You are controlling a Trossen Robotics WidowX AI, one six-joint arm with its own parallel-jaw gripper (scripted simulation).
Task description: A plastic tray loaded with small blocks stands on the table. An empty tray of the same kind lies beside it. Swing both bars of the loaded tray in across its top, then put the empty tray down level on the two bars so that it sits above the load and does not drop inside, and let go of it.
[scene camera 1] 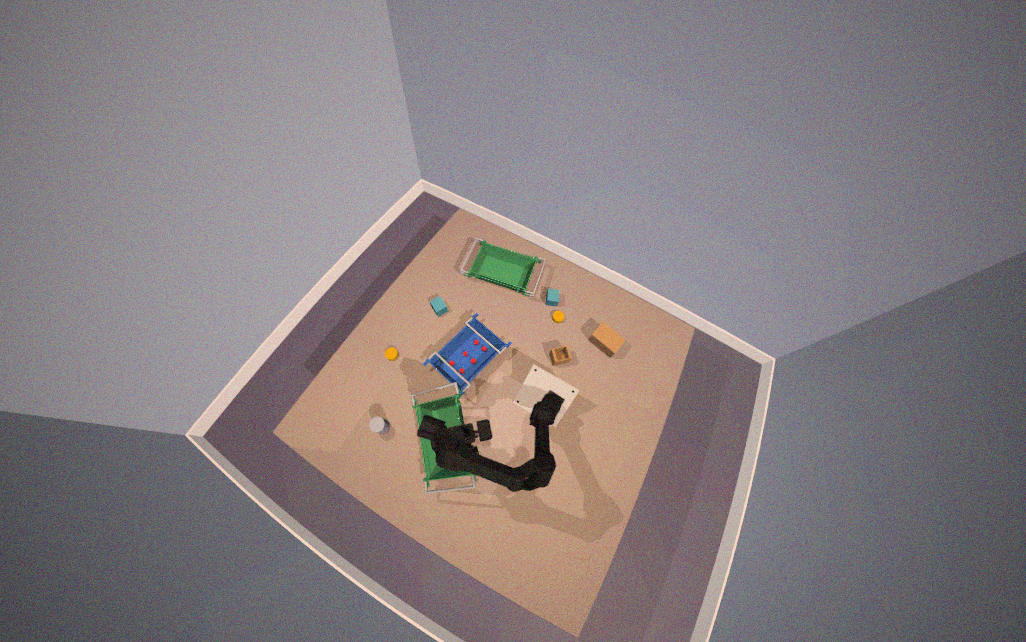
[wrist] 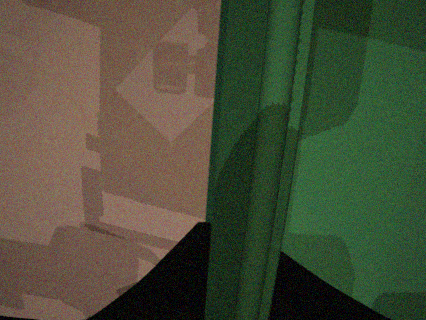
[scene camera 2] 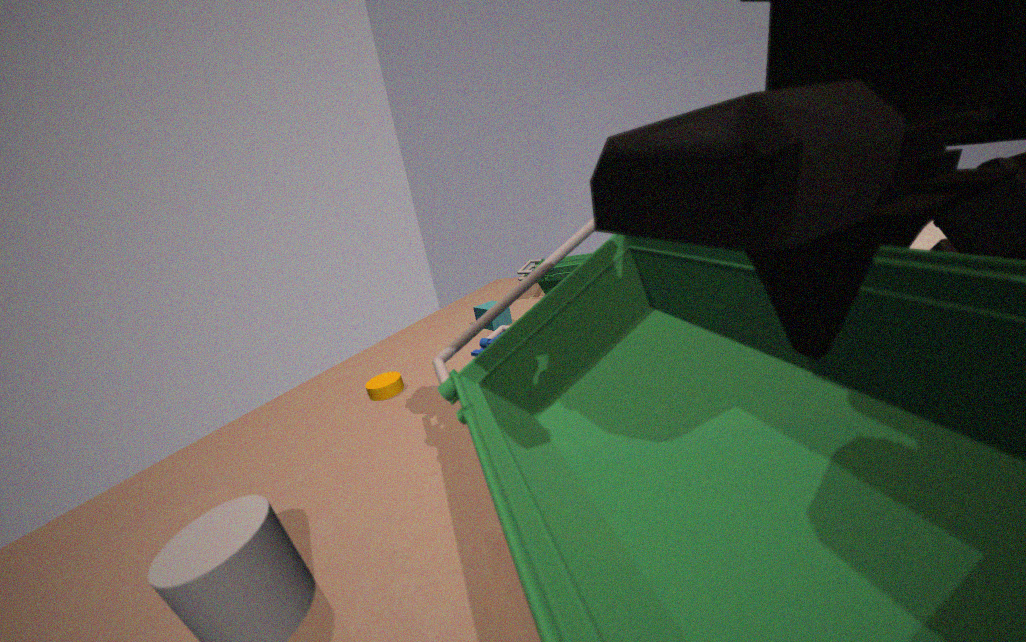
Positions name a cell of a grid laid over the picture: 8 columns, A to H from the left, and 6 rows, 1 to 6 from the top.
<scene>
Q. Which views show the green tray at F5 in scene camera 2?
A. Scene camera 1, the wrist view and scene camera 2: all of them.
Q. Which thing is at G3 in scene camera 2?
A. The gripper.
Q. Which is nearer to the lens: the green tray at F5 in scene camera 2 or the grey cylinder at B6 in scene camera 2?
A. The green tray.
</scene>
